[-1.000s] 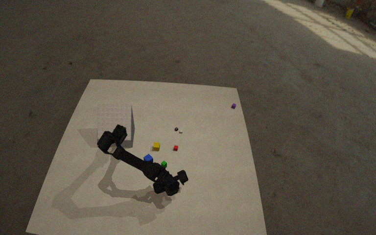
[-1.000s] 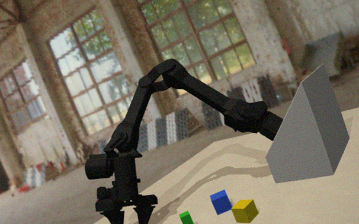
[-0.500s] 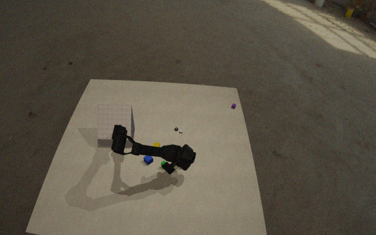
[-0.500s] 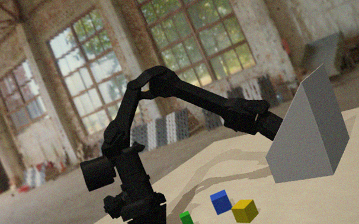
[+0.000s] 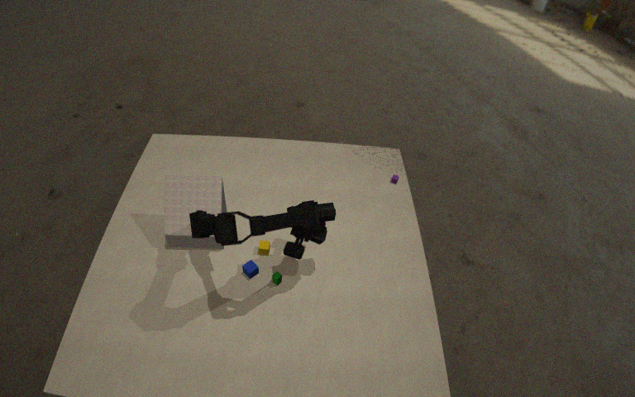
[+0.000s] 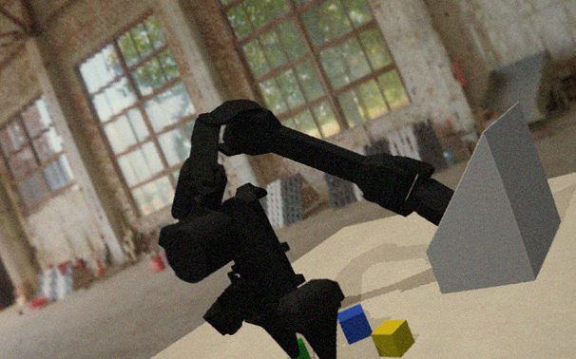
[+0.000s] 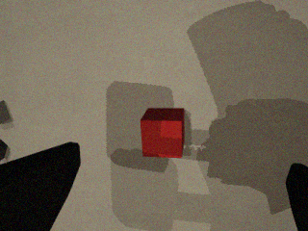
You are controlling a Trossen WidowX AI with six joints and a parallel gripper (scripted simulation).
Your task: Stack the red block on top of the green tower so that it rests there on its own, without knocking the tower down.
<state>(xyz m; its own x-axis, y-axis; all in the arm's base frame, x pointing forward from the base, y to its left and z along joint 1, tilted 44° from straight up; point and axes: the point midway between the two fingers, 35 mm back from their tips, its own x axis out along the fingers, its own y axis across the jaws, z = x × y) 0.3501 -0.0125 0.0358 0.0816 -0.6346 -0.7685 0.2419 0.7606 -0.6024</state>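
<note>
Right now my gripper tip is 1 cm past the red block, 2 cm to the right of it and 6 cm above it. Also, from my gripper tip: blue block (17 cm behind, 9 cm to the right, 5 cm below); then purple cube (42 cm ahead, 45 cm to the left, 5 cm below); then yellow block (13 cm behind, 1 cm to the left, 5 cm below).
</note>
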